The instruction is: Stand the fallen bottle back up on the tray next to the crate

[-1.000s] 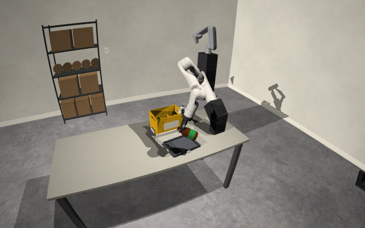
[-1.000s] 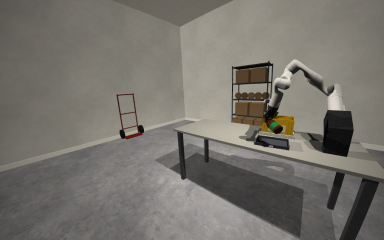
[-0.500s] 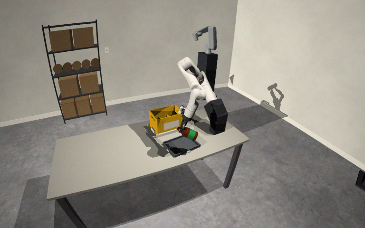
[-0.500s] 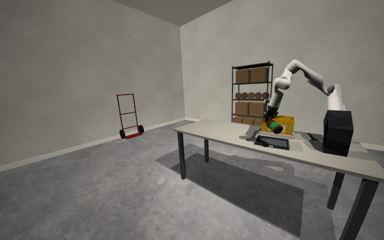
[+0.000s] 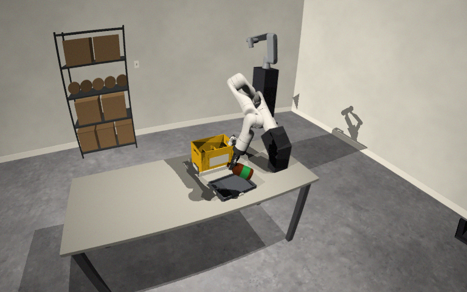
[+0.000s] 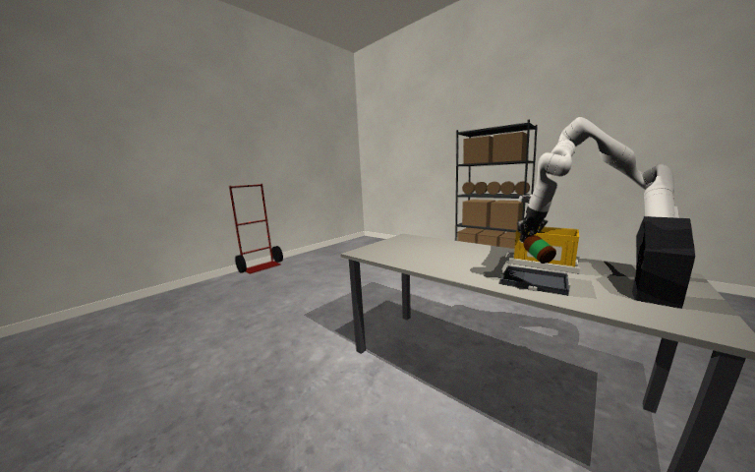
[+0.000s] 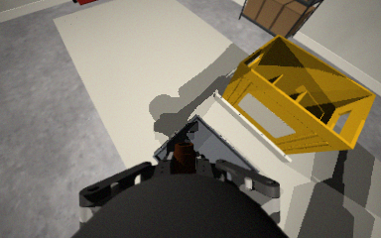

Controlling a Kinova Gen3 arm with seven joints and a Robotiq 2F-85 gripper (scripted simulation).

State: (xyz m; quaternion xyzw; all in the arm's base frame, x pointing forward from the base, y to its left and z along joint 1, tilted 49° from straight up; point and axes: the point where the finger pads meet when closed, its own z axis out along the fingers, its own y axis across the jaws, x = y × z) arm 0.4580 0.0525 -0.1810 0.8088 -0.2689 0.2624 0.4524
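Now: the bottle 30 mm behind my hand, 30 mm to the left of it and 20 mm below it. The rest, counted from my hand: yellow crate (70 mm behind, 330 mm to the right, 120 mm below); tray (40 mm behind, 40 mm to the right, 190 mm below).
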